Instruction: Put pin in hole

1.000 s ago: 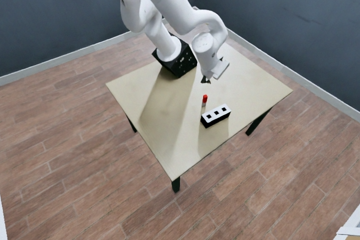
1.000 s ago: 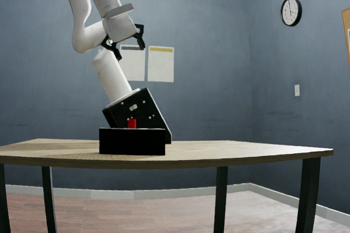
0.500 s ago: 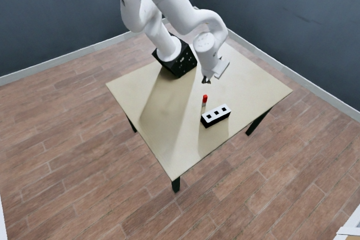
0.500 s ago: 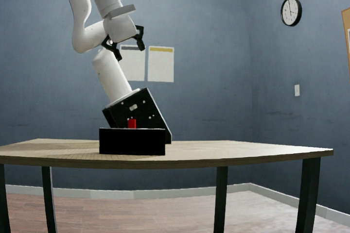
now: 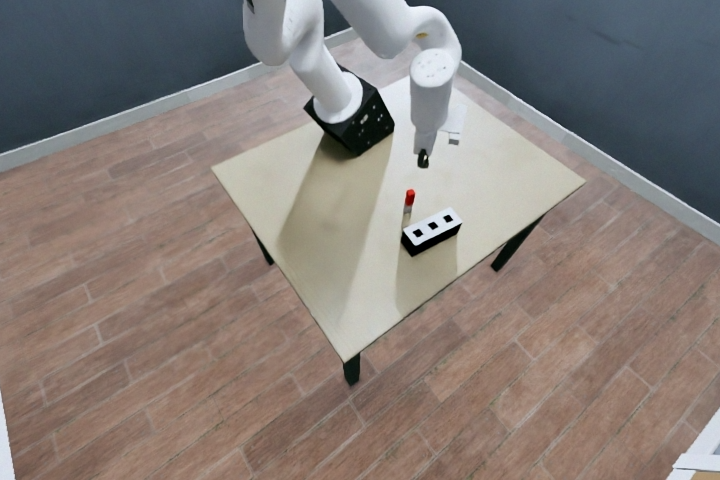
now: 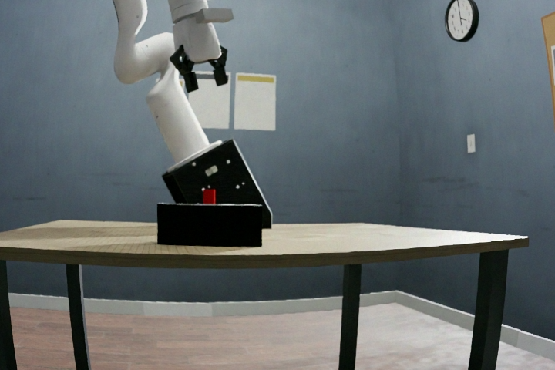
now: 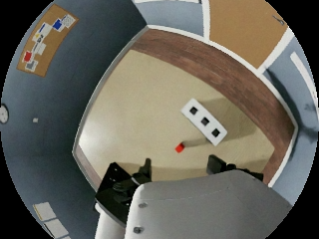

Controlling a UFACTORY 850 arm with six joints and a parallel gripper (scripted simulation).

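My gripper is now 30 mm past the pin, 20 mm to the right of it and 250 mm above it. Round my hand: black block: 100 mm ahead, 10 mm to the right, 290 mm below.
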